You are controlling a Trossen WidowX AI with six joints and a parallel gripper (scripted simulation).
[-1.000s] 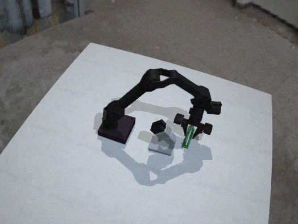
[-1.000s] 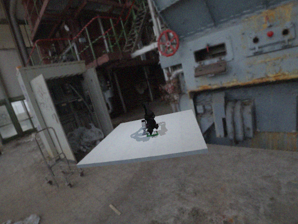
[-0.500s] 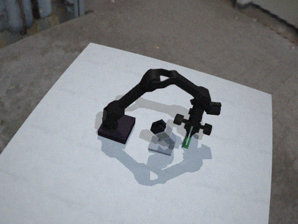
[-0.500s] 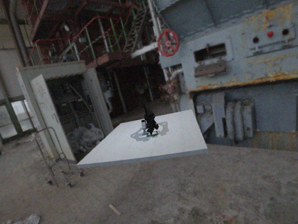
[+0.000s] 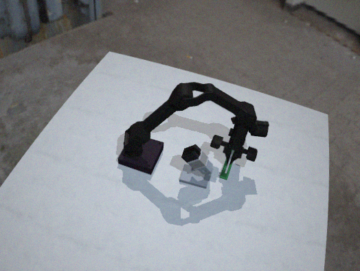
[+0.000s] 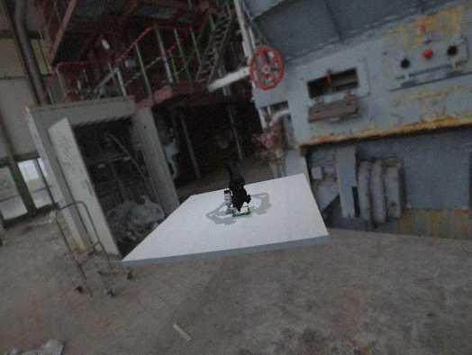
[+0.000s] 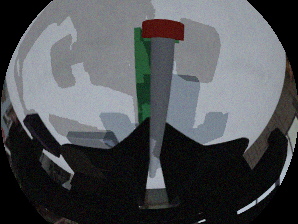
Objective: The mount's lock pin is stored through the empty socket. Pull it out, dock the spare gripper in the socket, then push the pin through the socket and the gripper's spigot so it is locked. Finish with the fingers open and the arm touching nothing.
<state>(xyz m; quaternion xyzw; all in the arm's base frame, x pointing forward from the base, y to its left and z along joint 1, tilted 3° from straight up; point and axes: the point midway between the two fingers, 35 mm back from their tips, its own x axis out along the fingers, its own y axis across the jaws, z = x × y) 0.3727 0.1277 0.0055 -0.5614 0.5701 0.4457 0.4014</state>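
Now: the green block 10 mm to the left of my gripper tip. The rest, counted from my gripper tip: grey mount: 90 mm behind, 90 mm to the right, 30 mm above; spare gripper: 110 mm behind, 100 mm to the right, 90 mm above.
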